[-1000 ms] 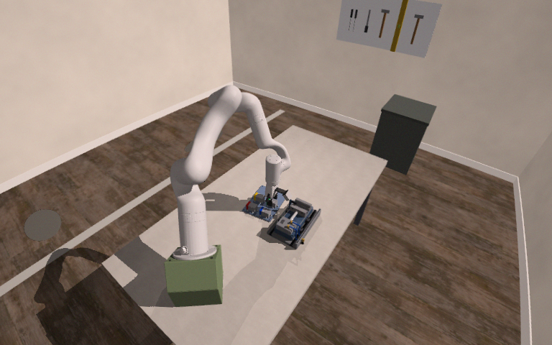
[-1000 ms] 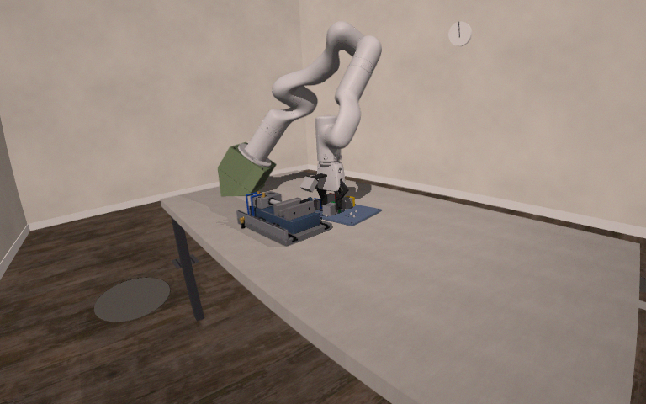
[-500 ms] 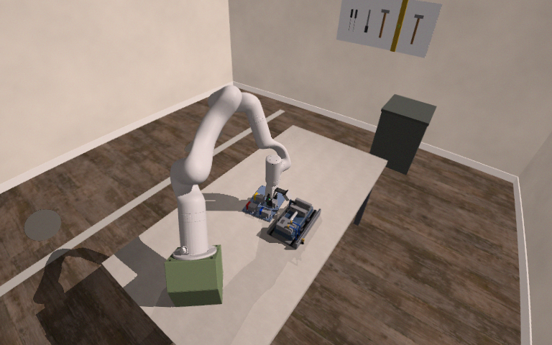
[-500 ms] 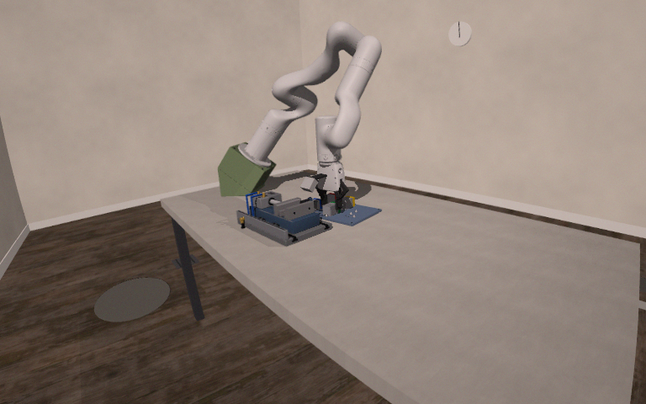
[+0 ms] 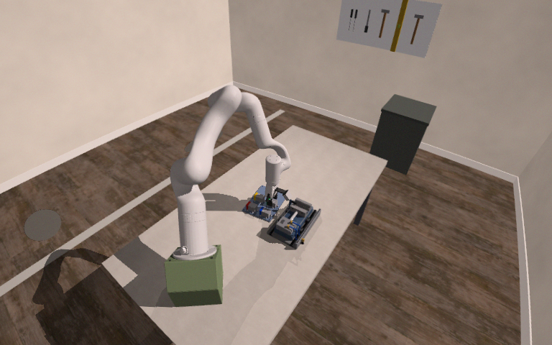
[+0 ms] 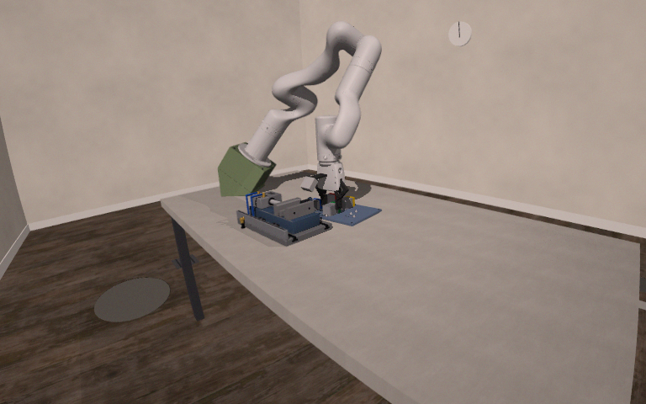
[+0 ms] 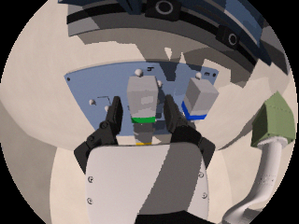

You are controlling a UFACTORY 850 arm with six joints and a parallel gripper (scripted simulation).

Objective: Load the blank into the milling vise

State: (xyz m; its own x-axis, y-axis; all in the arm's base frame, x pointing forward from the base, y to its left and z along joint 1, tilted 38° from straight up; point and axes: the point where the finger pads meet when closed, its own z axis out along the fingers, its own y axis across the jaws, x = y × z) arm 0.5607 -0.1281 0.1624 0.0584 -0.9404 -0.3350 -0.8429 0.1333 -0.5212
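Right now the green-ended blank is 20 mm below my hand. The rest, counted from my hand: blue infeed plate (50 mm to the left, 40 mm below); then yellow-ended blank (10 mm behind, 90 mm to the left, 20 mm below); then blue-ended blank (90 mm behind, 10 mm to the right, 20 mm below).
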